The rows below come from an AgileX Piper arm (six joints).
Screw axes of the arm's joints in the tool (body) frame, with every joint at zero. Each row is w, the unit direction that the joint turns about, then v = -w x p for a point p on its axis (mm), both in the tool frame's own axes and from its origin. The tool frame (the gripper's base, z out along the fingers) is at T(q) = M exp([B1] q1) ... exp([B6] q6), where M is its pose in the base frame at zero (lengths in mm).
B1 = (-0.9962, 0, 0.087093, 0, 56.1, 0)
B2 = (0, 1, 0, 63.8, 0, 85)
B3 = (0, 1, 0, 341.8, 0, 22)
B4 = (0, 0, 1, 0, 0, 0)
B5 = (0, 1, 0, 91, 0, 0)
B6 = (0, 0, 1, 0, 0, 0)
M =
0.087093 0 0.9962 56.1
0 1 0 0
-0.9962 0 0.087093 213.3
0 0 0 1
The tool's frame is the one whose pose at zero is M.
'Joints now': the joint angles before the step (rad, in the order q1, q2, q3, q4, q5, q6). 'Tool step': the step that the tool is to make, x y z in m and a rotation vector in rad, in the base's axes. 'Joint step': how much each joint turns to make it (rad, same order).
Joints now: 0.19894, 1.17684, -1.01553, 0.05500, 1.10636, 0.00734
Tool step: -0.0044, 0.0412, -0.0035, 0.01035, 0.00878, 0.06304
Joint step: 0.20459, 0.03130, -0.00949, -0.04728, -0.02089, 0.15676
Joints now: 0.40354, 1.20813, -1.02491, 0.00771, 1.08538, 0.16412
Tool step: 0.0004, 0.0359, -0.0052, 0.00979, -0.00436, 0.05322
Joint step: 0.14974, 0.05872, -0.02386, -0.03550, -0.04230, 0.10931
